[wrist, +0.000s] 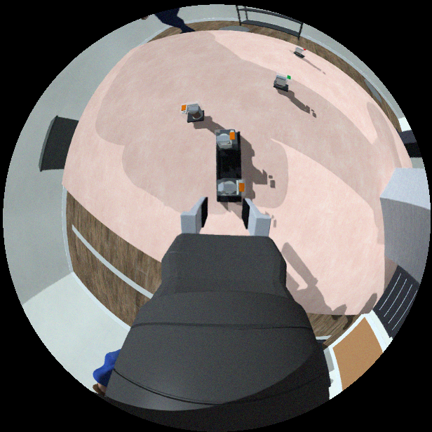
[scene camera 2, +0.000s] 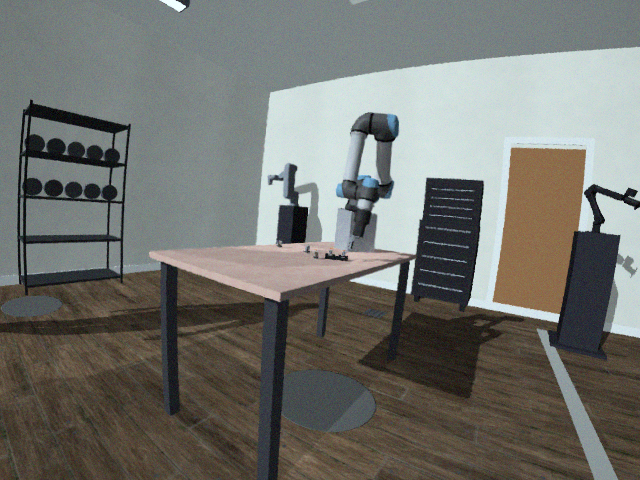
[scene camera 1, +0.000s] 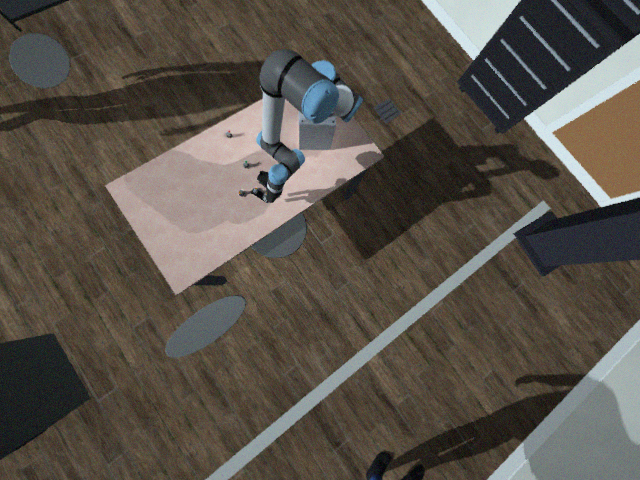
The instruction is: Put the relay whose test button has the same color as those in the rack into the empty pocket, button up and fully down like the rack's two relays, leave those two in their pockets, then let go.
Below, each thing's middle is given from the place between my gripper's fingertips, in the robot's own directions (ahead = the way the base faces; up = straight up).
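The black rack (wrist: 228, 161) is 3 cm ahead of my hand, and it's also 5 cm to the right of my hand and 5 cm below it.
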